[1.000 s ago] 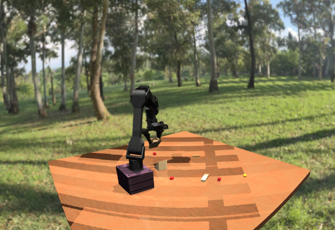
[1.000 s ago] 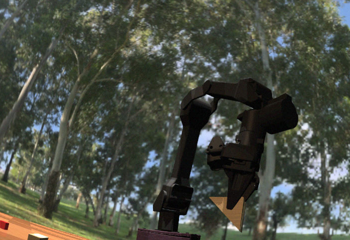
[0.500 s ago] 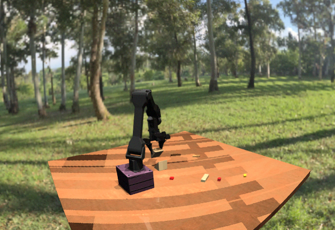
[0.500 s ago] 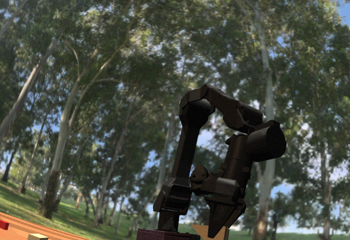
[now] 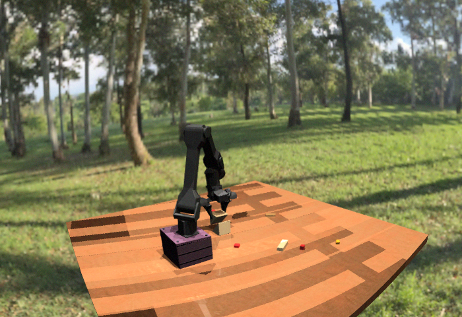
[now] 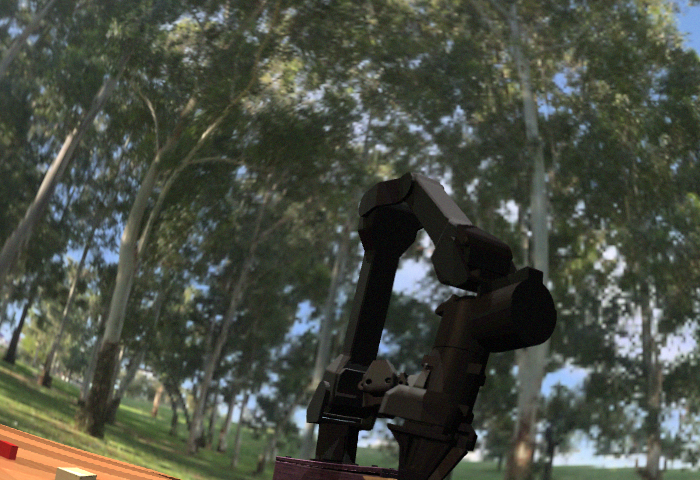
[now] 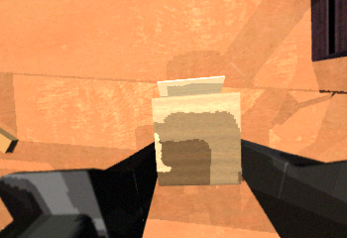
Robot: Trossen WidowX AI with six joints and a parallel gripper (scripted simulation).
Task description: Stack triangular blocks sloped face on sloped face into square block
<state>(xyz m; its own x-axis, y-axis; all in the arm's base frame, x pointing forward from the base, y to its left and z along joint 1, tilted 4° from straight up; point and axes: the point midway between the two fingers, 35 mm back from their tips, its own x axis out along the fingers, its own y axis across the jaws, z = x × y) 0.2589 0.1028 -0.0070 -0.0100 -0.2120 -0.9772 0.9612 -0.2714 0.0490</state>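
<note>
My gripper tip is 1 cm to the right of the triangular block and 1 cm below it. Round my gripper tip: cream bar 32 cm to the right, 6 cm below, 3 cm ahead; flat dark piece 28 cm ahead, 8 cm to the right, 6 cm below; orange cube 52 cm to the right, 18 cm ahead, 6 cm below.
</note>
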